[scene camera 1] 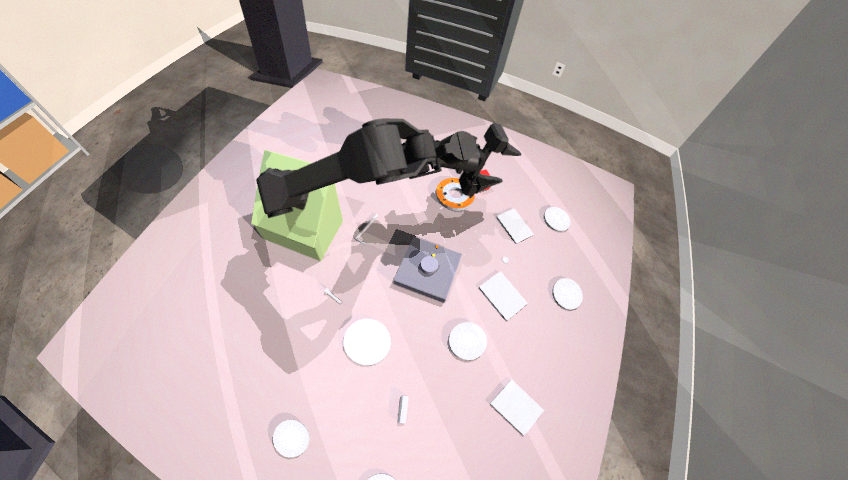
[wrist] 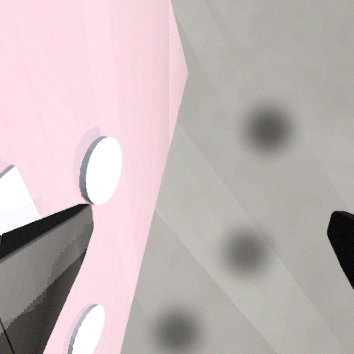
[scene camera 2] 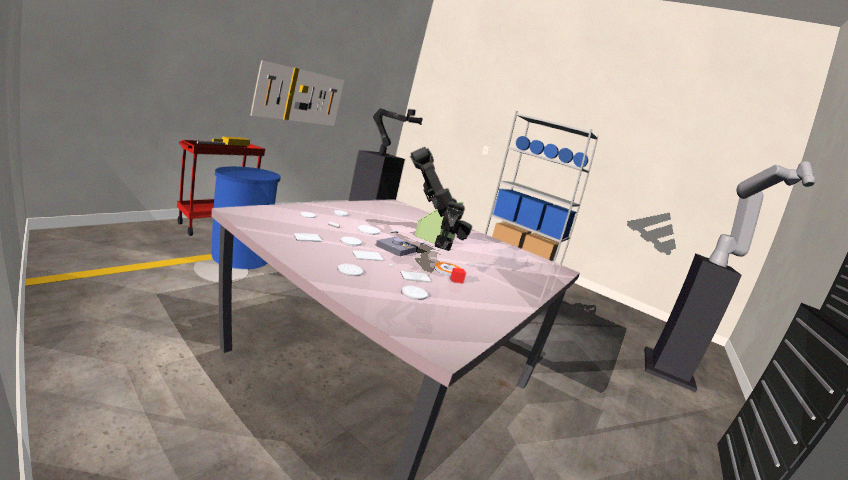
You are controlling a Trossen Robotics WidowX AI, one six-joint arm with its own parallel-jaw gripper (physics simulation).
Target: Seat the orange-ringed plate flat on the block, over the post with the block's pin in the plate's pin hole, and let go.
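Pixels of known places: gripper, fingertip midpoint: (scene camera 1: 511,167) (wrist: 213,219) (scene camera 2: 447,237); arm's base, link origin: (scene camera 1: 295,191).
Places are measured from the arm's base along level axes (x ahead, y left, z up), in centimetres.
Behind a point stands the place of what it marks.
Observation:
The orange-ringed plate (scene camera 1: 442,197) {z -13.8, x 28.8, y 21.6 cm} (scene camera 2: 439,267) {z -13.8, x 35.4, y 22.5 cm} lies on the pink table, partly covered by the arm in the first scene view. The grey block (scene camera 1: 414,279) {z -12.6, x 30.1, y -4.1 cm} (scene camera 2: 393,246) {z -12.6, x 37.4, y 1.8 cm} sits apart from it, with a round post (scene camera 1: 429,264) {z -11.1, x 32.1, y 0.0 cm} standing up from its top. Two small orange-yellow marks show beside the post; I cannot tell which is the pin. My gripper (scene camera 1: 509,166) {z 0.3, x 43.1, y 26.2 cm} (wrist: 213,219) {z 0.3, x 43.1, y 26.2 cm} is open and empty, raised above the table near the plate. One finger overlaps the plate's edge in the first scene view. The plate and block do not show in the wrist view.
A red cube (scene camera 1: 485,174) {z -11.1, x 38.0, y 32.4 cm} (scene camera 2: 457,275) {z -12.3, x 39.7, y 32.0 cm} lies close beside the plate. A green box (scene camera 1: 328,223) {z -7.9, x 7.3, y -0.5 cm} (scene camera 2: 426,229) {z -10.0, x 7.3, y -1.7 cm} stands under the arm's base. White tiles (scene camera 1: 502,295) {z -14.4, x 50.7, y 0.2 cm} and white discs (scene camera 1: 467,341) (wrist: 103,170) lie around the block. A thin white piece (scene camera 1: 333,295) {z -14.1, x 14.4, y -14.0 cm} lies left of the block.

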